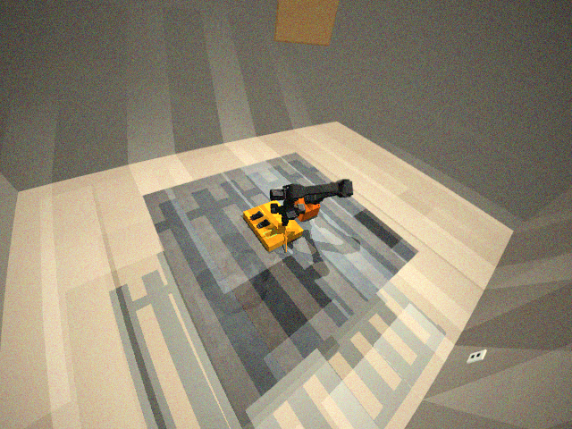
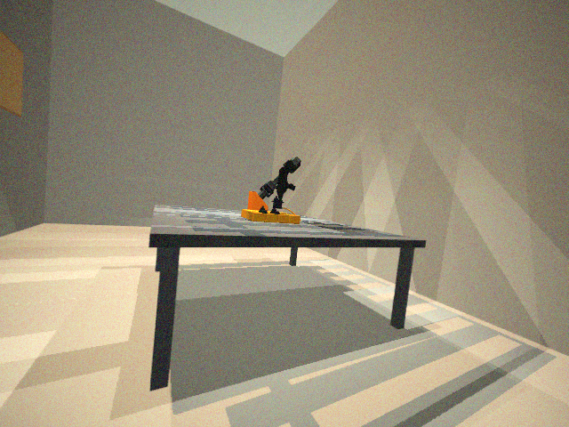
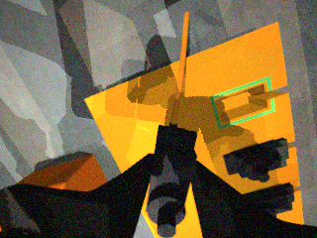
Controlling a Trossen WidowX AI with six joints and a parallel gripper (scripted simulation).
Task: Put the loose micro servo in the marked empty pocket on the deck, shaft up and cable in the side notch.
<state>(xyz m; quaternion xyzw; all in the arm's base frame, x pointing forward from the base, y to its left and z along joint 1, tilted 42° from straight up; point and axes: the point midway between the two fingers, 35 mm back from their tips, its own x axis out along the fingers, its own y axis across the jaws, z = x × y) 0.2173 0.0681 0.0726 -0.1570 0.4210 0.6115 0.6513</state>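
Right now my gripper tip is 80 mm to the left of the yellow deck and 100 mm above it.
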